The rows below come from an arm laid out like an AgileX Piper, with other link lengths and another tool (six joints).
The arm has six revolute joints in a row. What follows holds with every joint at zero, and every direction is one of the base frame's. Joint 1 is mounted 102.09 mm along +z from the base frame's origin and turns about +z. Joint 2 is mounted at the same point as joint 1 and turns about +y. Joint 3 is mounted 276.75 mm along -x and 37.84 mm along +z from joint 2 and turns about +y. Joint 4 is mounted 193.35 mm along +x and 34.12 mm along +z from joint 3 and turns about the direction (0.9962, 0, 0.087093). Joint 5 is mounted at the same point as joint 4 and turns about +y. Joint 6 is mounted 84.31 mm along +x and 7.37 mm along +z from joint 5 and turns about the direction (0.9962, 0, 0.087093). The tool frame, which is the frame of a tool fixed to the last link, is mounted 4.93 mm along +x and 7 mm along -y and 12.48 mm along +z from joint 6; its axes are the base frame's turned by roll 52.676, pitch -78.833 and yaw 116.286 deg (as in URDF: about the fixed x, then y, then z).
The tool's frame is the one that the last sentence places.
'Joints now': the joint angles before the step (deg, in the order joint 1, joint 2, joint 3, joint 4, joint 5, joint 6). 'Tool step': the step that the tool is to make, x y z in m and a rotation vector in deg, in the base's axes. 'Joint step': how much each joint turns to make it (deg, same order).
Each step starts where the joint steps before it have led.
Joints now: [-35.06, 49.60, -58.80, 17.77, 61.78, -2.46]
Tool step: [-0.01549, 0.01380, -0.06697, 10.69, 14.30, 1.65]
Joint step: [0.09, -2.21, 14.98, 0.67, 5.28, 0.20]
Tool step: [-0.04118, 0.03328, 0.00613, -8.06, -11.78, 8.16]
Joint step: [8.15, -15.88, 2.50, -0.67, -0.76, -0.46]
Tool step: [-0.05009, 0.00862, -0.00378, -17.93, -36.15, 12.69]
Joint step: [18.21, -23.31, 10.02, -3.46, -26.14, -6.48]
